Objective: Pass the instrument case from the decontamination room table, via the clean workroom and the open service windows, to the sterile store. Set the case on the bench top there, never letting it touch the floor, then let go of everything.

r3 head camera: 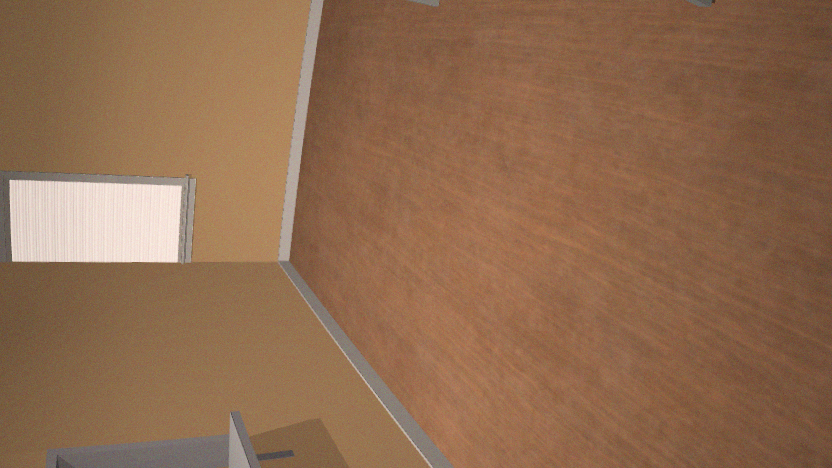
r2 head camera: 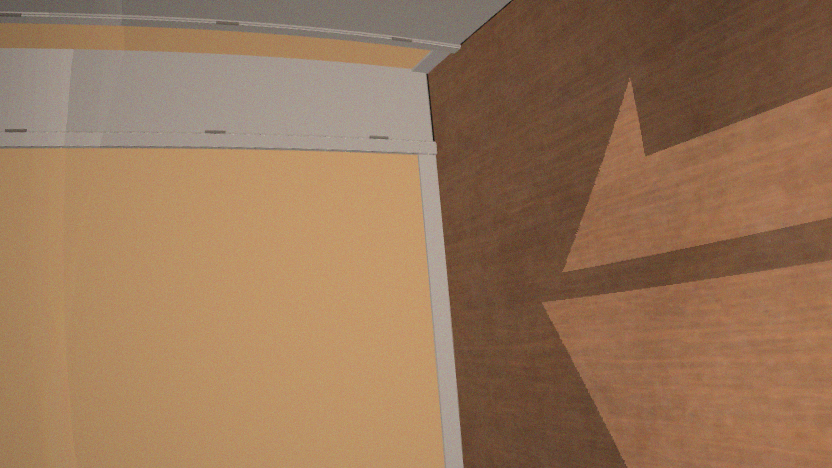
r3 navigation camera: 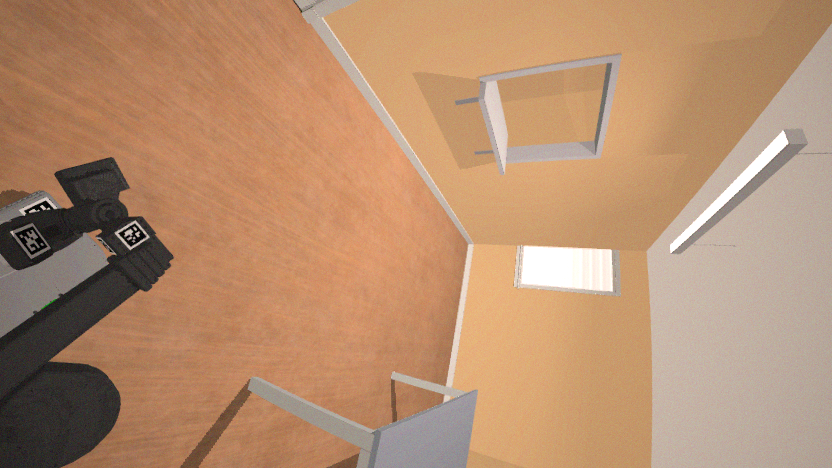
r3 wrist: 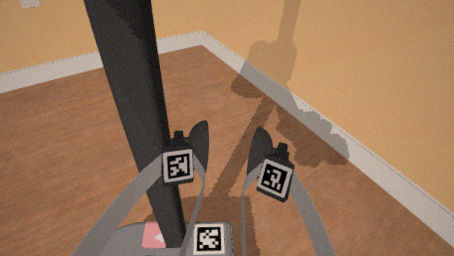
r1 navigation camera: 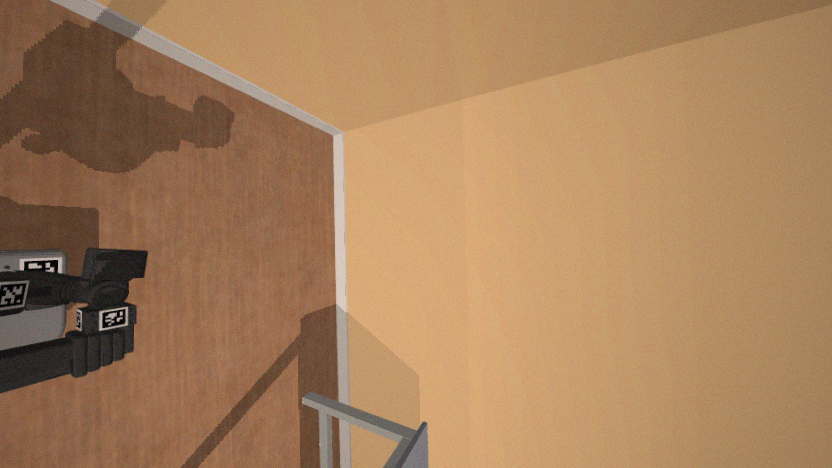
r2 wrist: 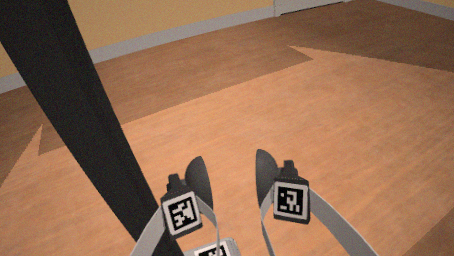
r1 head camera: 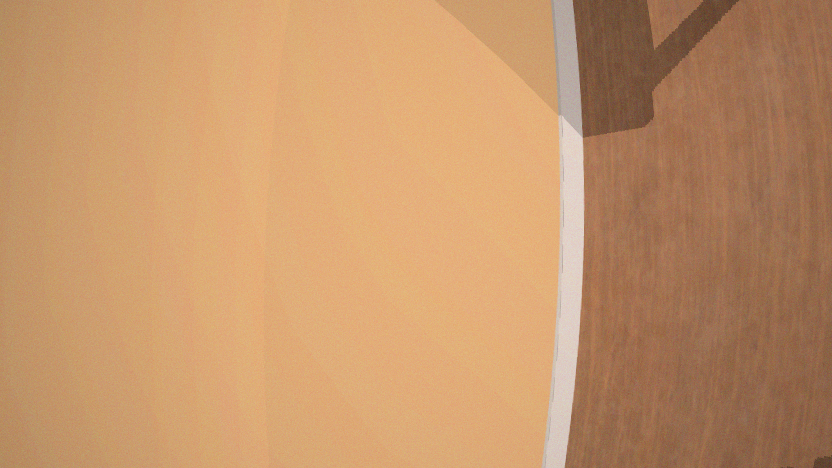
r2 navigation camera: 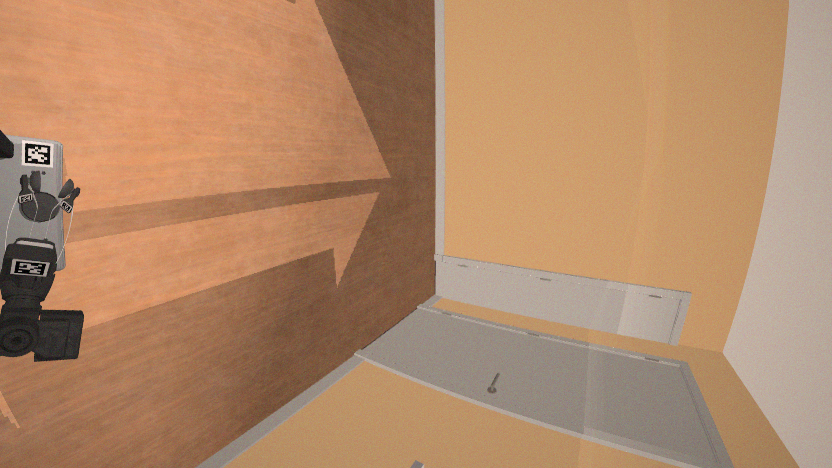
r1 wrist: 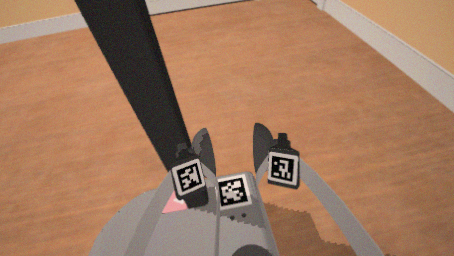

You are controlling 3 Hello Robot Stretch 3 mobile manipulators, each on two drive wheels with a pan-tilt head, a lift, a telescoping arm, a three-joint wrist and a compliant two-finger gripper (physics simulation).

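Note:
The instrument case does not show in these views. My r1 gripper is open, with bare floor visible between its fingers. My r2 gripper is open and empty above its own base. My r3 gripper is open and empty, near a room corner. A service window frame with a projecting ledge is open in the wall. A grey-topped table or bench stands at the lower middle of the r3 navigation view. Part of another grey table shows in the r1 navigation view.
A wall and its baseboard run beside r1. A grey door with a handle and a lighter panel are near the corner by r2. A bright window is in the far wall of r3's room.

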